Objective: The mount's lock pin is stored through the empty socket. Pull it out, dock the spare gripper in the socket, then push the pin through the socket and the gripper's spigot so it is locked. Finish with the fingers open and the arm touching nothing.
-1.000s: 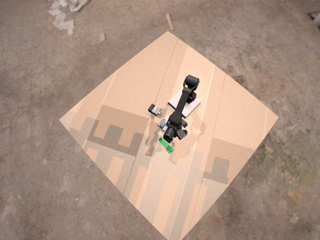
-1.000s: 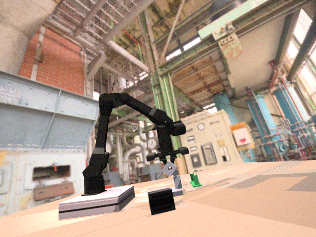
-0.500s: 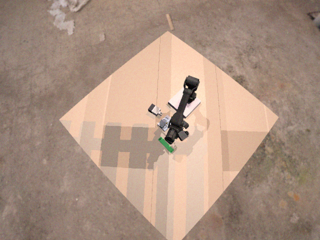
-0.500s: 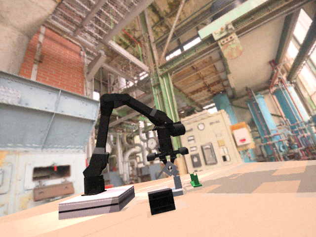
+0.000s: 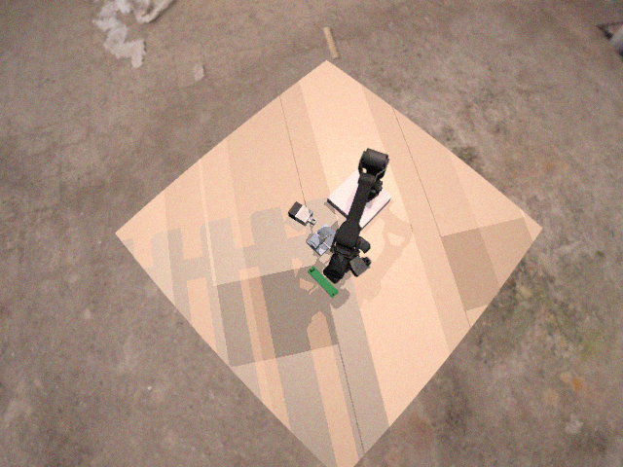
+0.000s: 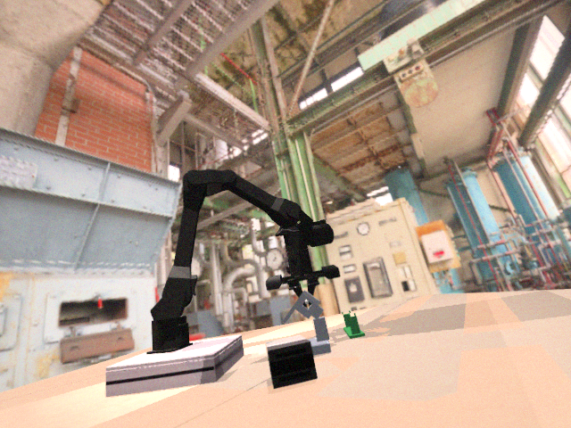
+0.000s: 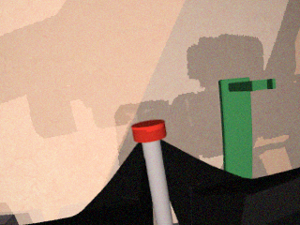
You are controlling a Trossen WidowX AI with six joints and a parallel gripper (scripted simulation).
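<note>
Now: gripper tip 10 cm short of the green upright bracket, 4 cm above it and 2 cm to the left of it. Round my gripper tip: spare gripper (28 cm to the right, 4 cm below, 1 cm ahead); then mount socket (15 cm to the right, 2 cm ahead, 1 cm below).
</note>
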